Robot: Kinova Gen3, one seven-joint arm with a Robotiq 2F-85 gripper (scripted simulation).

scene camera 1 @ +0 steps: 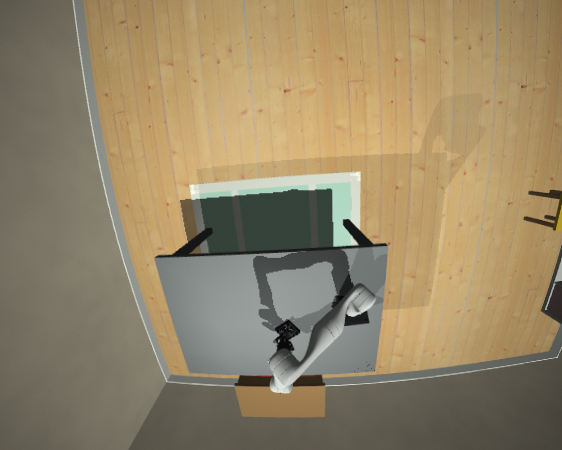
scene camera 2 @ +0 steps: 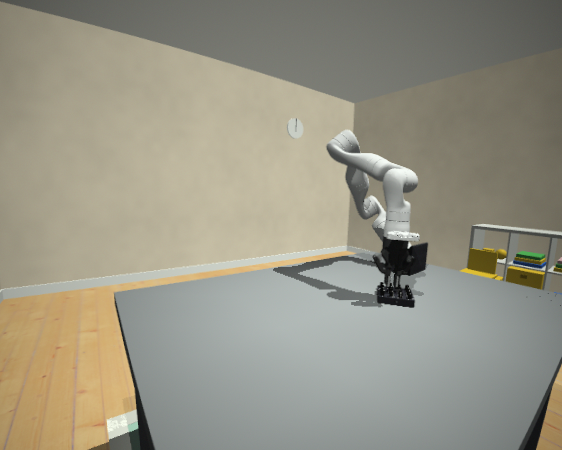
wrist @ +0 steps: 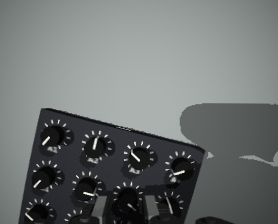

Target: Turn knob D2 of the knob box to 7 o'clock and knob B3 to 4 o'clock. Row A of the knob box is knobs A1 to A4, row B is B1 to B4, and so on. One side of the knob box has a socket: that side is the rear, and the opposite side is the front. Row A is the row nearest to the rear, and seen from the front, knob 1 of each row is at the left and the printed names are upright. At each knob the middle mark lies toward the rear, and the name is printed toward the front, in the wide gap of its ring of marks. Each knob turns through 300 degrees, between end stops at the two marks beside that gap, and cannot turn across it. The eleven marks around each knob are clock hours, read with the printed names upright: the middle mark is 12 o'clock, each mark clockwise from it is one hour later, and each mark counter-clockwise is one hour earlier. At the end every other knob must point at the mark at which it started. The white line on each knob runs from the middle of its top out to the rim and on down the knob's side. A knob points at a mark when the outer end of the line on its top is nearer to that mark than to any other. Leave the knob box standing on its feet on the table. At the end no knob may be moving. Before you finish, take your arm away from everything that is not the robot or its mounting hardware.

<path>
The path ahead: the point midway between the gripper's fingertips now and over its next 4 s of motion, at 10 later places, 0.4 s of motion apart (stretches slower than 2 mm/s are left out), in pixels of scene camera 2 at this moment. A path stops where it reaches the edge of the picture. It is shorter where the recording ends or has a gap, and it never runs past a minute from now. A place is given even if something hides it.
My gripper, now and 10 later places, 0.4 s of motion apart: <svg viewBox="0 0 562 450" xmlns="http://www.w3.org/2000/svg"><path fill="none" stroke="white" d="M391 286L392 279L392 279L392 279L393 278L395 277L396 275L398 273L399 272L399 270L400 270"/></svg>
</path>
